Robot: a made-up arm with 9 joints. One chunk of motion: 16 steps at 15 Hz.
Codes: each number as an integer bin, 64 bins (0 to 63) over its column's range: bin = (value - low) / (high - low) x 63, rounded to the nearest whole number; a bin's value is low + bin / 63 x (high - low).
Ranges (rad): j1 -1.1..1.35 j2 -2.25..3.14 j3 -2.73..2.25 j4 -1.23..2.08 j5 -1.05..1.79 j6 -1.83..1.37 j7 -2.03..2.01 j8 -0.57..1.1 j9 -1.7..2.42
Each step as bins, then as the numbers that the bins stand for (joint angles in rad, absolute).
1 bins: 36 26 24 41 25 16 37 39 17
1 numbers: 0.3000 -0.0256 -0.8329 0.9241 0.0770 -1.0173 0.3427 0.4638 -0.5883
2 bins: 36 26 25 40 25 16 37 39 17
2 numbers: 0.3000 -0.0256 -0.7538 0.8716 0.0770 -1.0173 0.3427 0.4638 -0.5883
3 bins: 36 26 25 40 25 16 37 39 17
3 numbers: 0.3000 -0.0256 -0.7538 0.8716 0.0770 -1.0173 0.3427 0.4638 -0.5883
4 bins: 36 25 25 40 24 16 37 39 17
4 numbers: 0.3000 -0.1111 -0.7538 0.8716 0.0319 -1.0173 0.3427 0.4638 -0.5883
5 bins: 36 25 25 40 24 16 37 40 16
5 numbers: 0.3000 -0.1111 -0.7538 0.8716 0.0319 -1.0173 0.3427 0.4903 -0.6537
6 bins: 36 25 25 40 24 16 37 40 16
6 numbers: 0.3000 -0.1111 -0.7538 0.8716 0.0319 -1.0173 0.3427 0.4903 -0.6537
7 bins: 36 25 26 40 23 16 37 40 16
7 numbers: 0.3000 -0.1111 -0.6748 0.8716 -0.0132 -1.0173 0.3427 0.4903 -0.6537
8 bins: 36 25 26 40 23 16 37 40 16
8 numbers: 0.3000 -0.1111 -0.6748 0.8716 -0.0132 -1.0173 0.3427 0.4903 -0.6537
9 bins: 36 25 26 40 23 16 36 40 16
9 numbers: 0.3000 -0.1111 -0.6748 0.8716 -0.0132 -1.0173 0.2786 0.4903 -0.6537
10 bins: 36 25 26 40 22 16 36 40 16
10 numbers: 0.3000 -0.1111 -0.6748 0.8716 -0.0583 -1.0173 0.2786 0.4903 -0.6537
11 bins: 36 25 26 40 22 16 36 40 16
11 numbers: 0.3000 -0.1111 -0.6748 0.8716 -0.0583 -1.0173 0.2786 0.4903 -0.6537
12 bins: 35 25 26 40 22 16 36 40 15
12 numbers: 0.2611 -0.1111 -0.6748 0.8716 -0.0583 -1.0173 0.2786 0.4903 -0.7190
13 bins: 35 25 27 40 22 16 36 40 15
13 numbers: 0.2611 -0.1111 -0.5957 0.8716 -0.0583 -1.0173 0.2786 0.4903 -0.7190
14 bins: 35 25 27 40 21 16 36 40 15
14 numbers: 0.2611 -0.1111 -0.5957 0.8716 -0.1033 -1.0173 0.2786 0.4903 -0.7190
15 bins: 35 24 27 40 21 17 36 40 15
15 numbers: 0.2611 -0.1967 -0.5957 0.8716 -0.1033 -0.9665 0.2786 0.4903 -0.7190
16 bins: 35 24 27 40 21 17 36 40 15
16 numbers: 0.2611 -0.1967 -0.5957 0.8716 -0.1033 -0.9665 0.2786 0.4903 -0.7190
